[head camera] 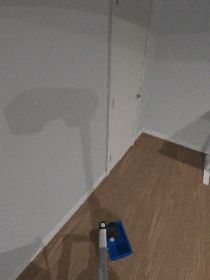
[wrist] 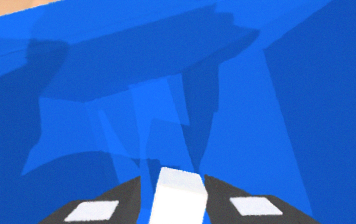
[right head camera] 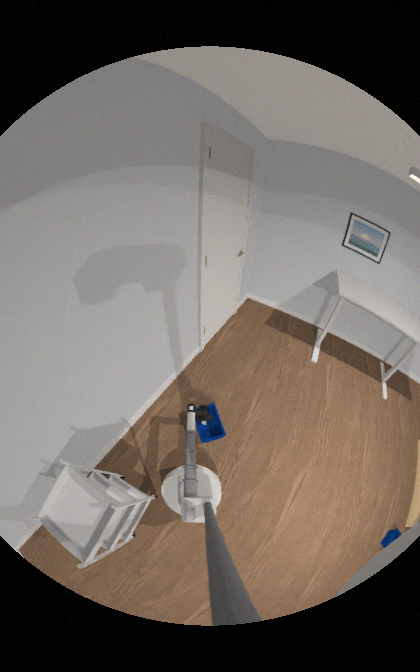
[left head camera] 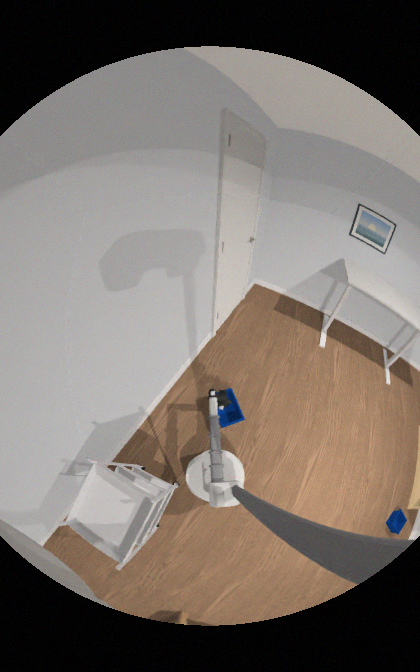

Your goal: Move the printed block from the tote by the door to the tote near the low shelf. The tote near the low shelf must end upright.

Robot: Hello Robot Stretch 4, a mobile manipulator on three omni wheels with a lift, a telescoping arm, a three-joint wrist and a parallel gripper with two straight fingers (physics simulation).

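Places are measured from the robot's base along level axes (x ahead, y left, z up), in centimetres.
Pixels of known places: gripper, fingertip midpoint: [head camera: 111, 238] [wrist: 172, 191] [right head camera: 203, 421].
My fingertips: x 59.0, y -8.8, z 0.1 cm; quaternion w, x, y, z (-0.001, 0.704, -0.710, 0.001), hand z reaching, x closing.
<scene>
Behind a point stands the place of what it marks.
The blue tote by the door [head camera: 128, 246] @(x 49.7, y -23.2, z 6.6 cm) [left head camera: 238, 410] [right head camera: 219, 428] @(x 51.1, y -22.2, z 3.2 cm) [wrist: 300, 90] @(x 66.6, y -18.3, z 1.7 cm) stands on the floor near the wall. The white printed block [head camera: 112, 239] @(x 57.4, y -9.4, z 2.0 cm) [left head camera: 221, 407] [right head camera: 204, 423] @(x 56.6, y -10.0, z 0.9 cm) [wrist: 179, 202] @(x 59.0, y -9.2, z 2.2 cm) is inside it. My gripper [head camera: 114, 233] [wrist: 172, 191] @(x 59.0, y -8.8, z 0.1 cm) reaches down over the tote from the arm. In the wrist view its dark fingers are open, one on each side of the block, with a narrow blue gap at the left finger and the block very close to the right finger. The block's lower part is cut off by the view's edge. The other blue tote [left head camera: 396, 521] [right head camera: 390, 537] stands far right and looks upright.
A white cart [left head camera: 77, 500] [right head camera: 50, 500] @(x -20.8, y 69.2, z 66.3 cm) stands left of my base. A white table [left head camera: 382, 295] [right head camera: 375, 307] @(x 109.6, y -171.6, z 92.3 cm) stands against the far wall. The door [head camera: 125, 85] @(x 168.6, y -24.4, z 112.0 cm) [left head camera: 235, 215] [right head camera: 220, 225] @(x 164.4, y -21.5, z 125.3 cm) is beyond the near tote. Light wooden furniture [left head camera: 416, 475] [right head camera: 415, 500] shows at the right edge, near the far tote.
</scene>
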